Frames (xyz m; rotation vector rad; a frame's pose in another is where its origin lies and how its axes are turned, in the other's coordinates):
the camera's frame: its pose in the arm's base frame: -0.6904 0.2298 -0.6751 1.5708 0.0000 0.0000
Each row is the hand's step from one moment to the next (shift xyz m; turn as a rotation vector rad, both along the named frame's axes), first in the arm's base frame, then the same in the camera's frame.
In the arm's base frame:
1: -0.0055 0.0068 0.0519 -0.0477 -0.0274 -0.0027
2: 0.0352 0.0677 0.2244 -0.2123 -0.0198 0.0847
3: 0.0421 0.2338 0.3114 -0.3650 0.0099 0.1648
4: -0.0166 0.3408 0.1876 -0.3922 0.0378 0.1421
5: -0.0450 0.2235 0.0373 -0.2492 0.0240 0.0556
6: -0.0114 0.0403 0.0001 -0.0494 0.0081 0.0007
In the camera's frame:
1: -0.0055 0.0519 -0.0068 -0.0477 -0.0027 0.0274
2: 0.0352 0.2244 -0.0677 -0.2123 0.0847 0.0198
3: 0.0421 0.3114 -0.2338 -0.3650 0.1648 -0.0099
4: -0.0166 0.1876 -0.3408 -0.3922 0.1421 -0.0378
5: -0.0450 0.0373 -0.2235 -0.2492 0.0556 -0.0240
6: -0.0114 0.0001 -0.0403 -0.0494 0.0007 -0.0081

